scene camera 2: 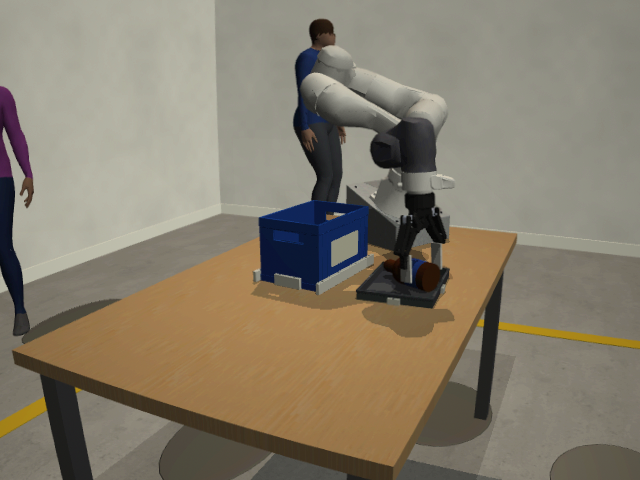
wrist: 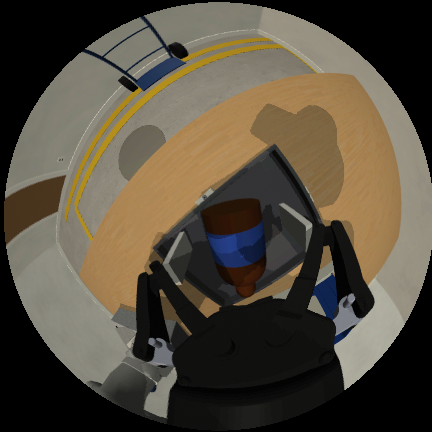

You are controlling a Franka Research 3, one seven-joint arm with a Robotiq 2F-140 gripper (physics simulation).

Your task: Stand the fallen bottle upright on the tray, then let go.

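Observation:
The brown bottle [scene camera 2: 428,276] [wrist: 236,245] with a blue band lies on its side on the dark tray [scene camera 2: 376,287] [wrist: 257,177]. In the wrist view its wide base points up the picture and its neck points down toward the gripper body. My gripper [scene camera 2: 421,263] [wrist: 233,227] is open and points down over the tray. Its two pale finger pads stand on either side of the bottle, with a gap on each side in the wrist view. In the scene view the nearer pad hides part of the bottle.
A blue crate [scene camera 2: 289,253] [wrist: 326,296] with a pale label stands beside the tray, with low pale blocks [scene camera 2: 287,281] along its foot. Small pale clips [scene camera 2: 393,301] [wrist: 205,196] sit at the tray's edges. The grey robot base is behind the tray. A person in blue [scene camera 2: 306,77] stands behind the arm.

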